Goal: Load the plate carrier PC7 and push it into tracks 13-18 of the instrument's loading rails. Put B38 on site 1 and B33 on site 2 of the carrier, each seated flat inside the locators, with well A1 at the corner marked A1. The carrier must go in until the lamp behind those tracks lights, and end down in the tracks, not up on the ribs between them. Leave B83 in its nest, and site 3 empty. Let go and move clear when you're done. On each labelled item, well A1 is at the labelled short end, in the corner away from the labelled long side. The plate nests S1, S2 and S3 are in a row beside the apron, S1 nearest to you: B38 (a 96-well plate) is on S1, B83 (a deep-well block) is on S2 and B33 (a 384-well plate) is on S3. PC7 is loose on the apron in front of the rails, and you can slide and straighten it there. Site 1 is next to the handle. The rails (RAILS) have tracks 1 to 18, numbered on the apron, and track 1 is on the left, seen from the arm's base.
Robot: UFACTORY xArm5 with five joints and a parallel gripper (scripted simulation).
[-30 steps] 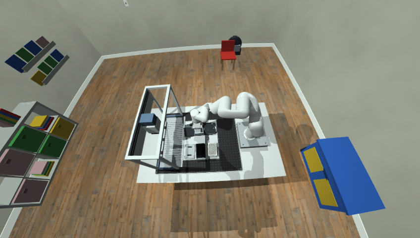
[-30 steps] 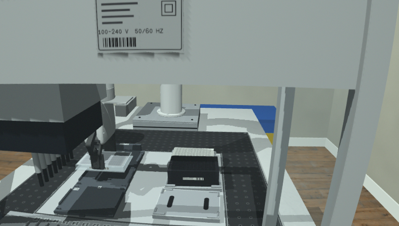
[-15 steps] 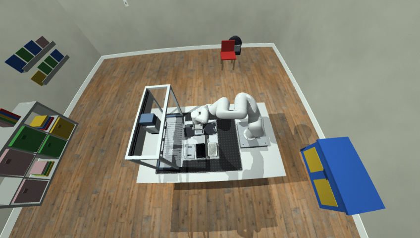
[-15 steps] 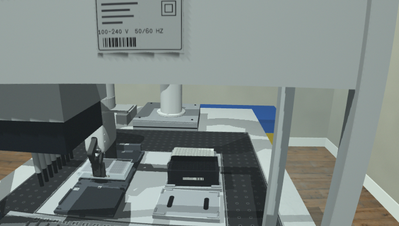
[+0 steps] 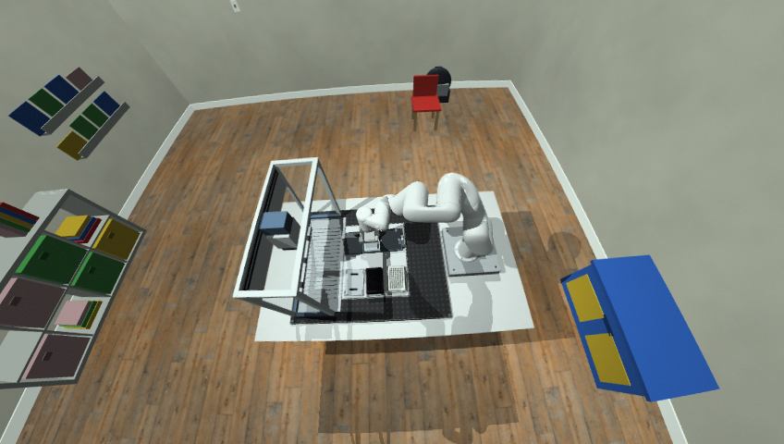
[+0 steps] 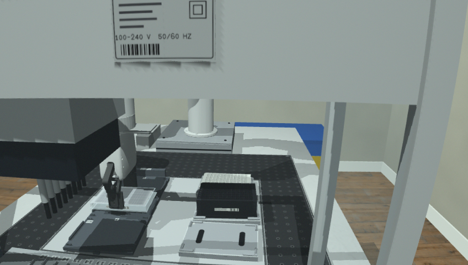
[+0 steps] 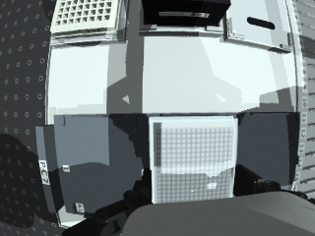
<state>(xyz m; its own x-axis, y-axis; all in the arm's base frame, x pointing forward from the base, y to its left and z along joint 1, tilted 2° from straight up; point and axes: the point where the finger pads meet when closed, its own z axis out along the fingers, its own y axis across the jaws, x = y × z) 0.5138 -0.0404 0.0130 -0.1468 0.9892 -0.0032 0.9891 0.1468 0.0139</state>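
Now: hand 150 mm past the white 96-well plate, 200 mm to the right of it and 20 mm above it. The rest, counted from my hand: plate nest S1 (150 mm behind, 200 mm to the left, 40 mm below).
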